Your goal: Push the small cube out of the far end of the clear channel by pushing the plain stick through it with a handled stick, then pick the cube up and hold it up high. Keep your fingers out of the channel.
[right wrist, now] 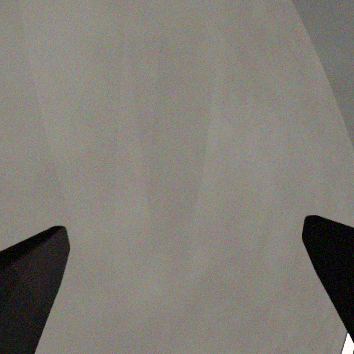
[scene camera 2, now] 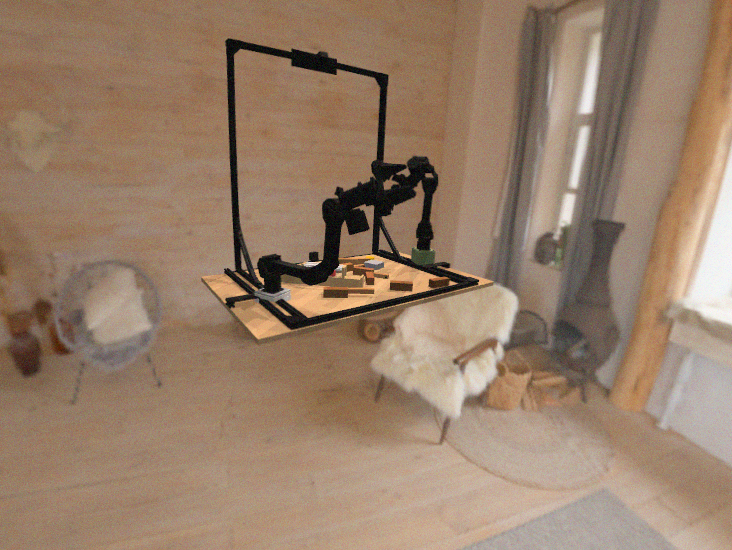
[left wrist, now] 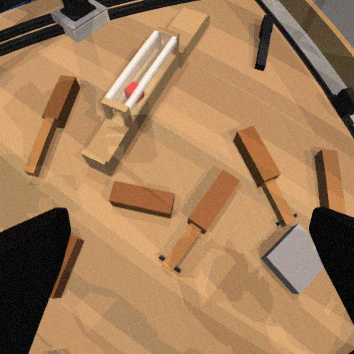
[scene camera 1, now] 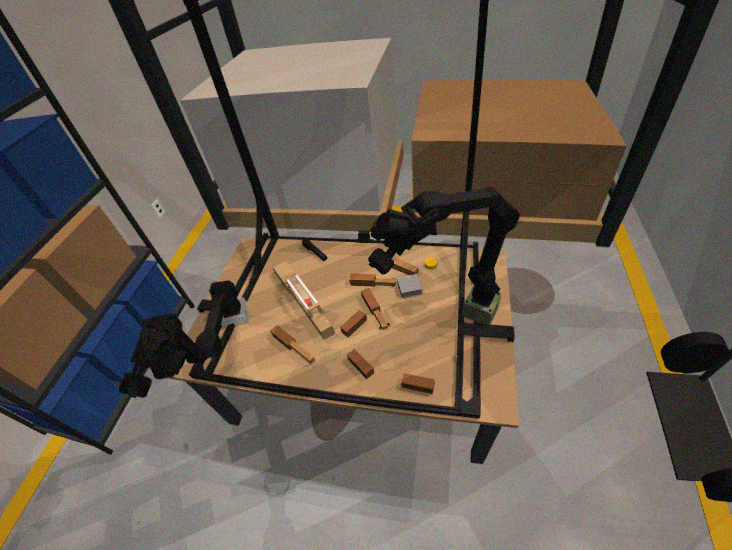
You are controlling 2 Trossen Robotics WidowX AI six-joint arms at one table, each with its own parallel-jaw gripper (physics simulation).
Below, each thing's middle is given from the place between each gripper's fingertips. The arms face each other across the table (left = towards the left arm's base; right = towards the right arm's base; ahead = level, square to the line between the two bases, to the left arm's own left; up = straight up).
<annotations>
Now: right hand 57 cm past the clear channel (left wrist: 134, 85), 14 cm to the right of it and 43 cm above it. From my right hand the other things lie so: grey block (left wrist: 293, 258) 66 cm behind, 54 cm to the left, 48 cm below; then long wooden base (scene camera 1: 284, 272) 61 cm behind, 11 cm to the left, 45 cm below.
The grey block is 35 cm below my left hand, 18 cm behind it and 8 cm to the left of it. Round my left hand: clear channel: 31 cm to the right, 29 cm below, 10 cm behind; long wooden base: 34 cm to the right, 32 cm below, 13 cm behind.
</annotations>
